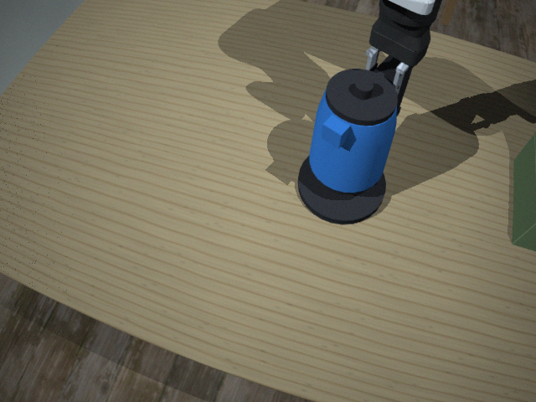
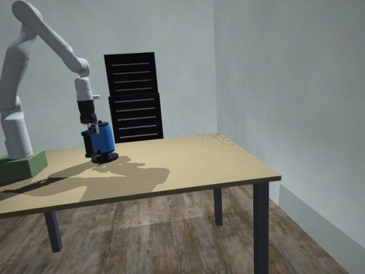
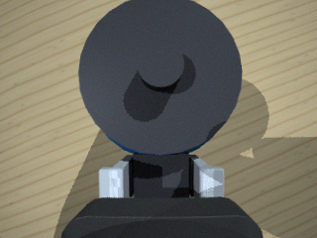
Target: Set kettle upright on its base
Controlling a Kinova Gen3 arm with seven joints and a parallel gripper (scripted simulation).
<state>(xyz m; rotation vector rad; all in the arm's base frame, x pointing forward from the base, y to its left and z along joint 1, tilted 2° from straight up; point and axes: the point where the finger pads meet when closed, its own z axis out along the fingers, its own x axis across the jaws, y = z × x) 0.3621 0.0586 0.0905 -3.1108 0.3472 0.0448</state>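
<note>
Now: the blue kettle 50 mm below my hand, 30 mm to the left of it and 10 mm ahead of it. Also, from my hand: black round base: 180 mm below, 70 mm to the left, 10 mm ahead.
</note>
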